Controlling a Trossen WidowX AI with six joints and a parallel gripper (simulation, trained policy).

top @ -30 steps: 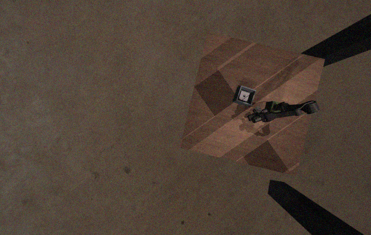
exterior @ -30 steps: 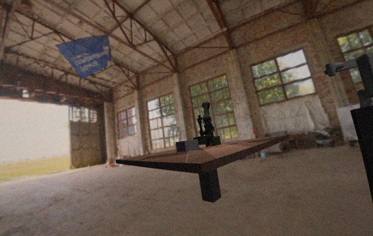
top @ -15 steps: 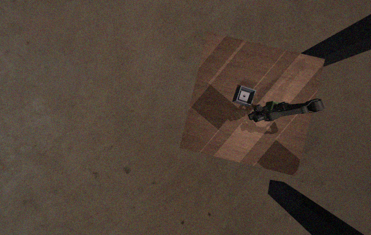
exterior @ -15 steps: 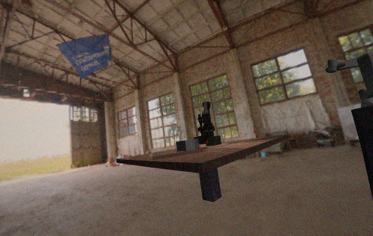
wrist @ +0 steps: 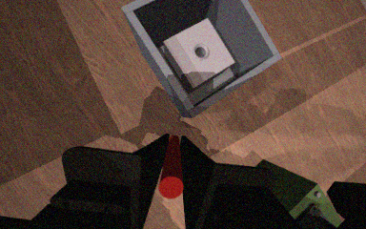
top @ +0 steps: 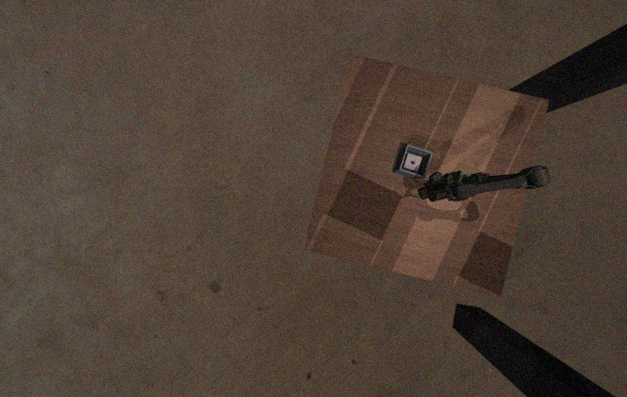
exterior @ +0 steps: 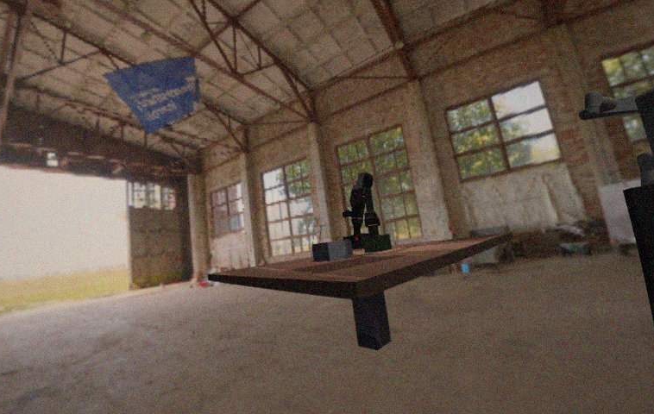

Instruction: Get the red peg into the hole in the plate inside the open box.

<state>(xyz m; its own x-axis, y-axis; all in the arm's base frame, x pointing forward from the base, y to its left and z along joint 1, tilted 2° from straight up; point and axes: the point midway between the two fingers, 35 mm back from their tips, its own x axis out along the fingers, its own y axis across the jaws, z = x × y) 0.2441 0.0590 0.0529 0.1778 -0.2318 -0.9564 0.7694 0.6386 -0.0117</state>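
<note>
The pale plate lies 120 mm to the right of my gripper tip, 70 mm below it and 70 mm ahead of it. The rest, counted from my gripper tip: red peg (10 mm to the left, 10 mm behind, 10 mm above); then grey box (120 mm to the right, 90 mm below, 70 mm ahead).
</note>
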